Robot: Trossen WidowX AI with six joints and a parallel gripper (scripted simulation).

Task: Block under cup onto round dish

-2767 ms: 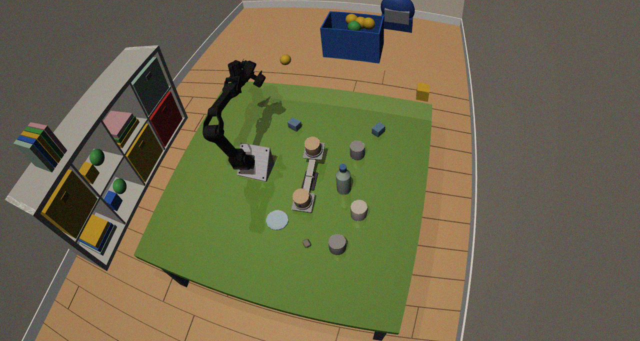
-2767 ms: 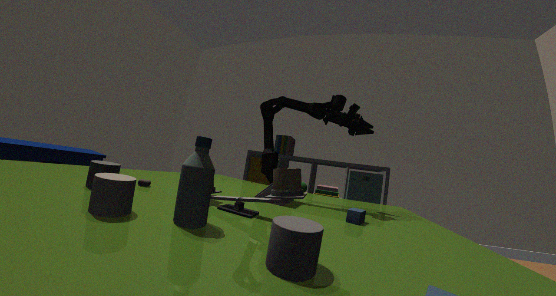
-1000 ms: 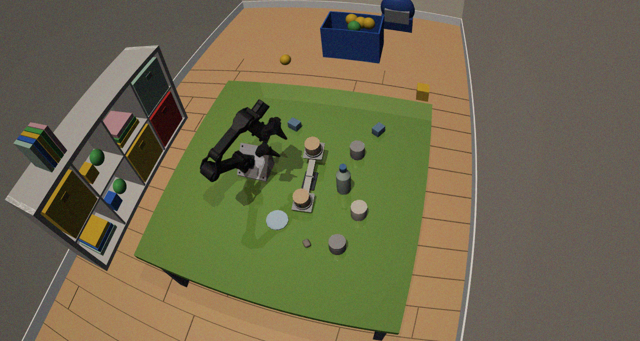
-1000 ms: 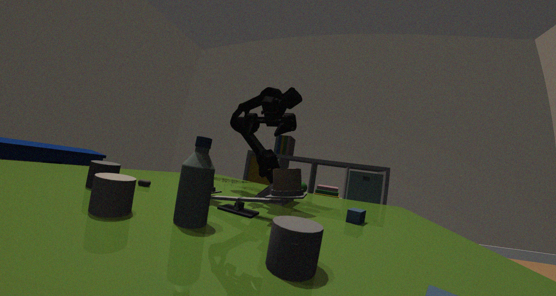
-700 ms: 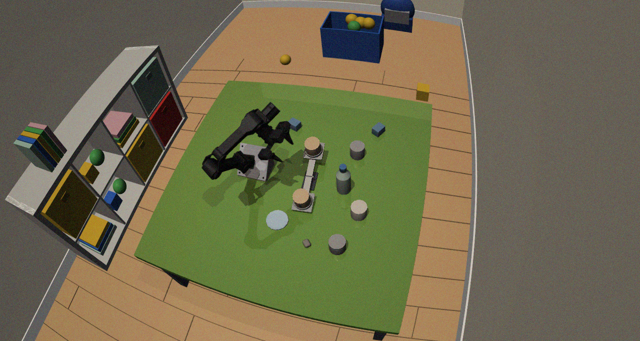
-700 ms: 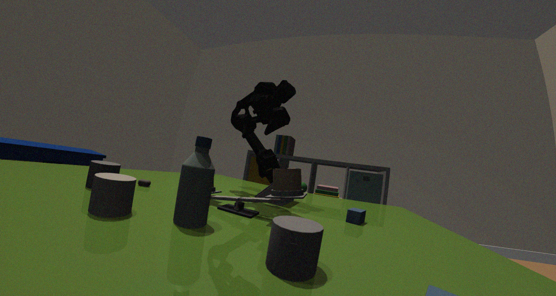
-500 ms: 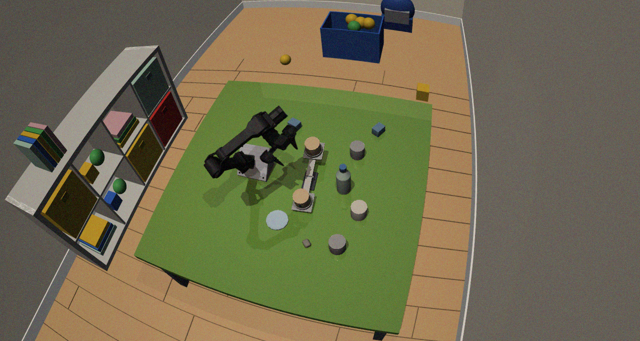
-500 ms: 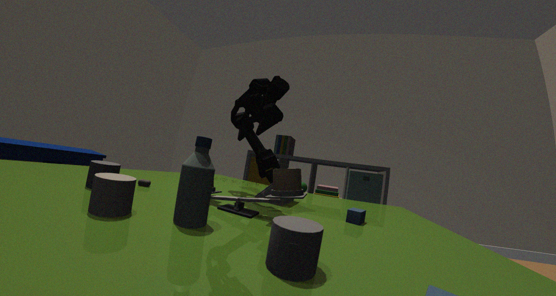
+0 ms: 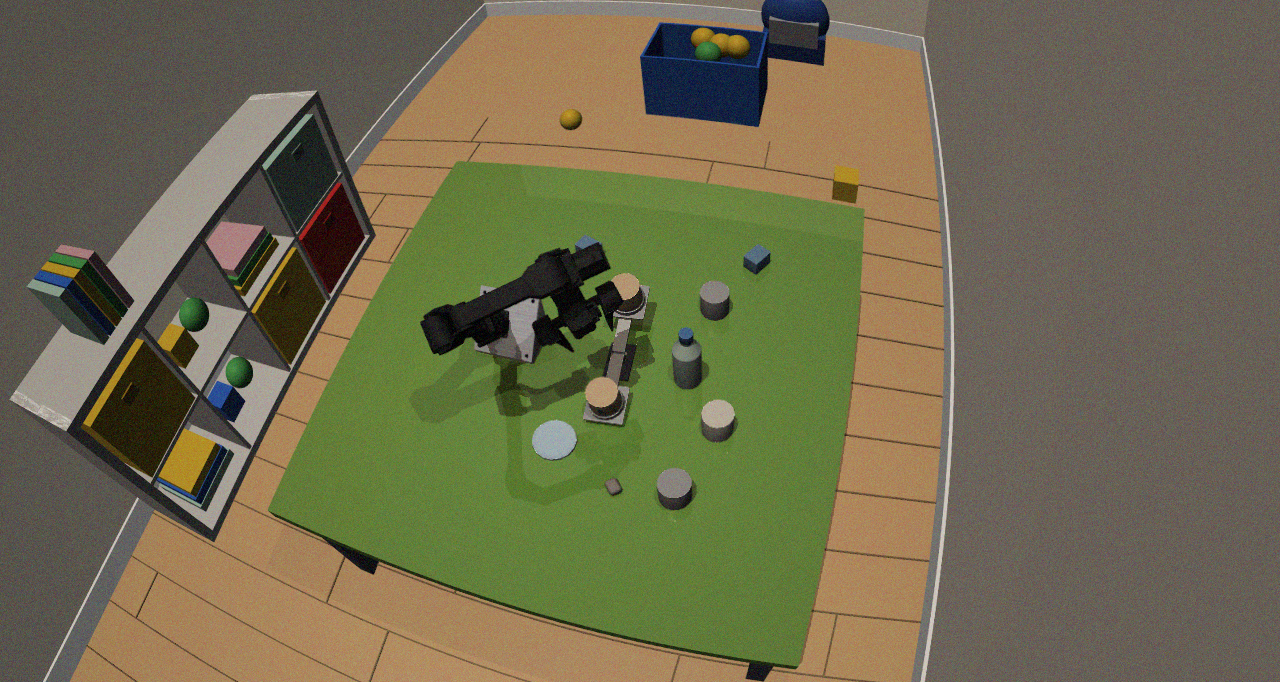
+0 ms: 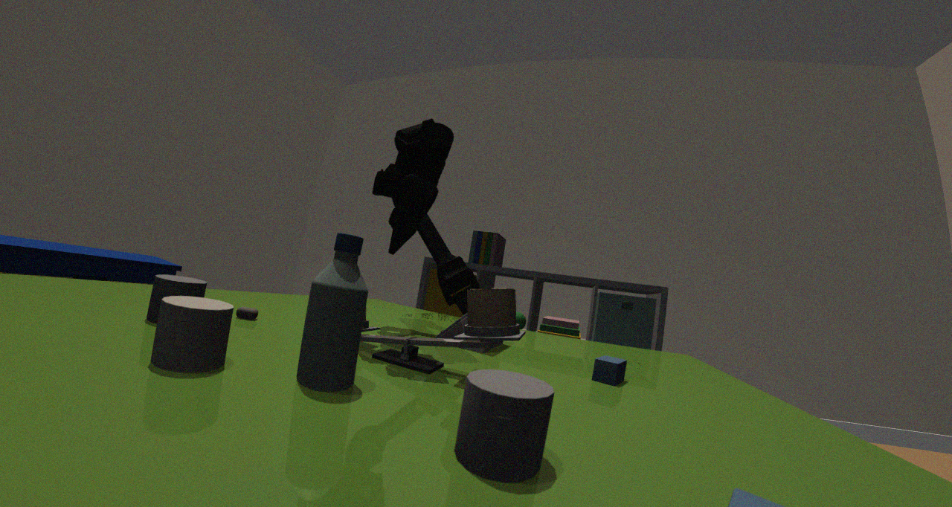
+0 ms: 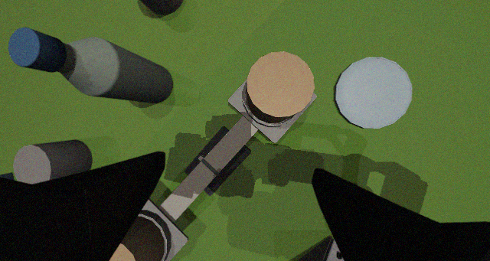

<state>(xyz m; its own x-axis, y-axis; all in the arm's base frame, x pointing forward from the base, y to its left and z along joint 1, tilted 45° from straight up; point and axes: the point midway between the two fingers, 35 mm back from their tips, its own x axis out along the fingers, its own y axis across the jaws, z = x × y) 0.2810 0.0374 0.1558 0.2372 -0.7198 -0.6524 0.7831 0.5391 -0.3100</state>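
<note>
The brown cup is 3 cm ahead of my gripper tip, 8 cm to the right of it and 12 cm below it. From my gripper tip the other things lie so: balance (2 cm ahead, 8 cm to the left, 14 cm below); then grey bottle (18 cm ahead, 6 cm to the left, 7 cm below); then grey block (3 cm ahead, 6 cm to the right, 14 cm below).
</note>
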